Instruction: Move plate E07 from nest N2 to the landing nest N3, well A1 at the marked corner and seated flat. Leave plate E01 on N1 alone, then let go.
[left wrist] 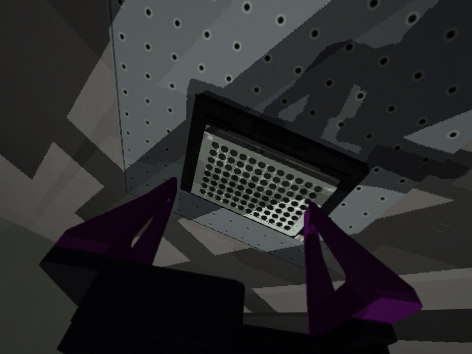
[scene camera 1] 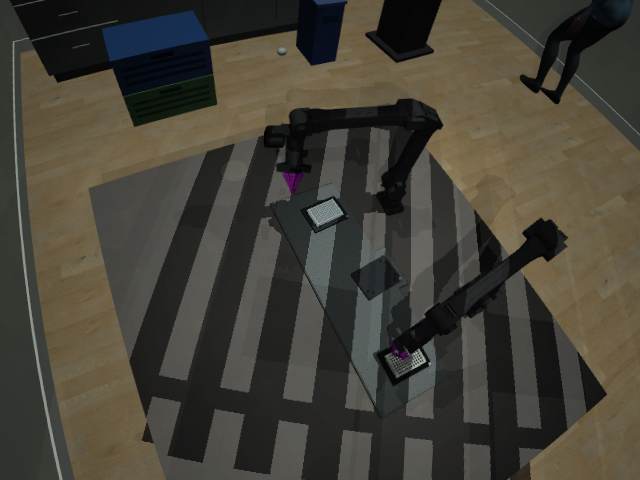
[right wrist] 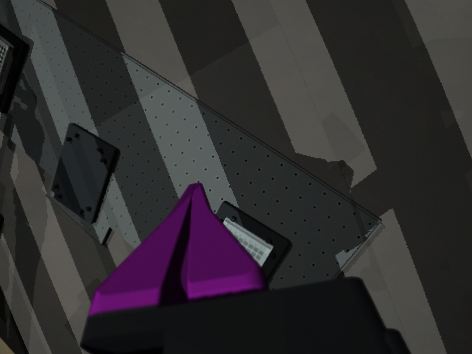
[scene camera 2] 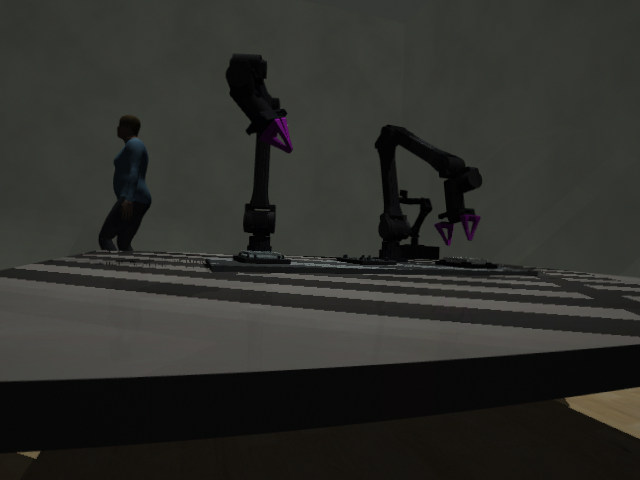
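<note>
A white well plate (scene camera 1: 325, 211) (scene camera 2: 262, 254) (right wrist: 247, 240), apparently E07, sits in a black nest (scene camera 1: 317, 228) (right wrist: 281, 252) at the board's upper end in scene camera 1. Another well plate (scene camera 1: 412, 363) (left wrist: 250, 185), apparently E01, sits in a nest (left wrist: 280, 131) at the lower end. No label is legible. The middle nest (scene camera 1: 378, 277) (right wrist: 85, 172) is empty, apparently N3. My left gripper (scene camera 1: 399, 353) (scene camera 2: 459, 241) (left wrist: 242, 196) is open above the lower plate, nothing between its fingers. My right gripper (scene camera 1: 293, 193) (scene camera 2: 290, 150) (right wrist: 197, 191) is shut, empty, raised left of the upper plate.
The nests stand on a long perforated board (scene camera 1: 330, 263) (left wrist: 210, 55) (right wrist: 175, 130) on a striped table top (scene camera 1: 196, 320). The left arm (scene camera 1: 485, 289) reaches over the board's lower end. The right arm (scene camera 1: 356, 117) arches behind its upper end. A person (scene camera 2: 131, 175) stands beyond the table.
</note>
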